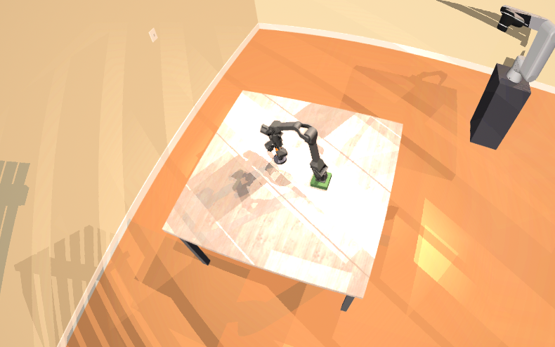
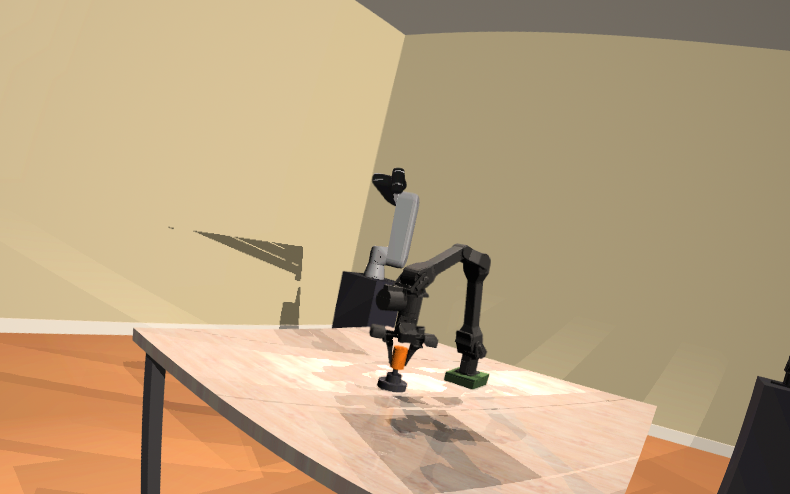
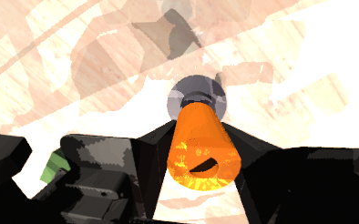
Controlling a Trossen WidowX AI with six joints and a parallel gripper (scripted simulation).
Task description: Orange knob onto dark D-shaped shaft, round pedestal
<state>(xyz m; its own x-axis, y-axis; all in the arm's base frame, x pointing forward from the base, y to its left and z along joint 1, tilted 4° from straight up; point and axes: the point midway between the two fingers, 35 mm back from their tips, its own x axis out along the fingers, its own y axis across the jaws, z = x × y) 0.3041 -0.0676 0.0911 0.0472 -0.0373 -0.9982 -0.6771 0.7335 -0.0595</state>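
Now: the pedestal 4 cm below my gripper tip. The rest, counted from my gripper tip: orange knob: 2 cm above.
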